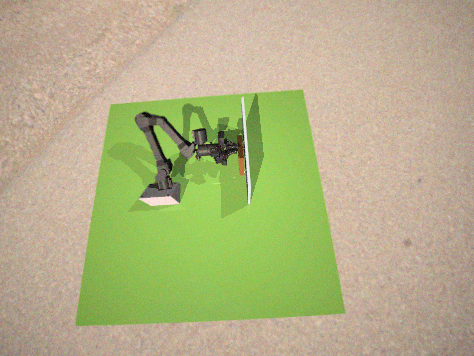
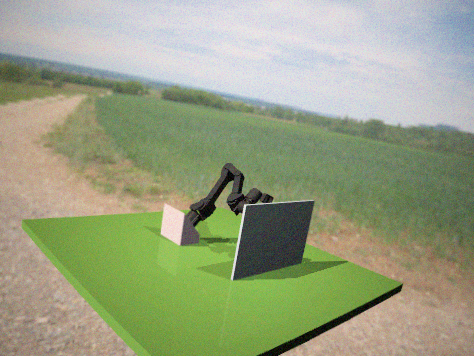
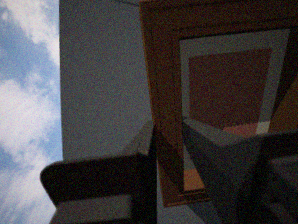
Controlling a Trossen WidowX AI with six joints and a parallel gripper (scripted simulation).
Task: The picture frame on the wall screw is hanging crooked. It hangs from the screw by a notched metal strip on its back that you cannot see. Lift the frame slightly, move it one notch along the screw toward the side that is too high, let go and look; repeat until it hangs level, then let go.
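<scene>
Right now the picture frame is 20 mm to the right of my gripper tip and 50 mm below it. The rest, counted from my gripper tip: wall panel 20 mm ahead, 70 mm below.
</scene>
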